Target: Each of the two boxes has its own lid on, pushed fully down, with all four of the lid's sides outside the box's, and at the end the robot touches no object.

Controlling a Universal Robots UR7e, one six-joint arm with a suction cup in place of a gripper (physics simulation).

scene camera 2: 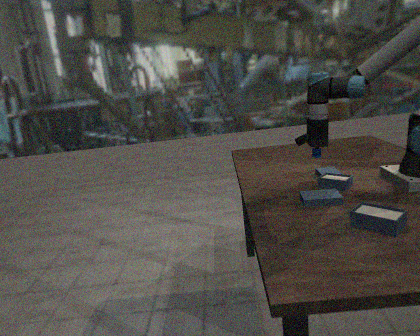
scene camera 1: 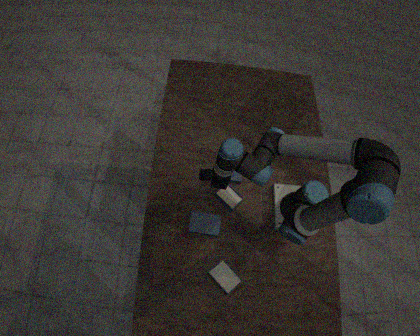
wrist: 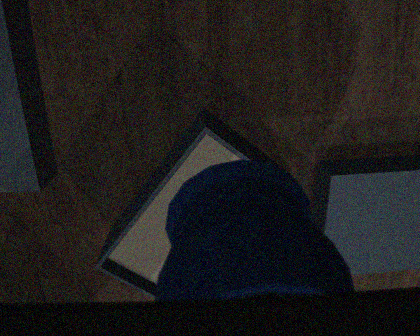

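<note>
A small open box with a pale inside stands askew; the cup covers part of it in the wrist view. The small blue-grey lid lies apart beside it, mostly hidden by the arm in scene camera 1. The larger lid lies on the small box's other side. The larger open box stands farther along the table. My blue suction cup is open, holds nothing and hangs above the table near the small box and small lid.
The robot's pale base plate stands on the wooden table, to the right of the boxes and lids in both scene views. The arm reaches over the table from the right.
</note>
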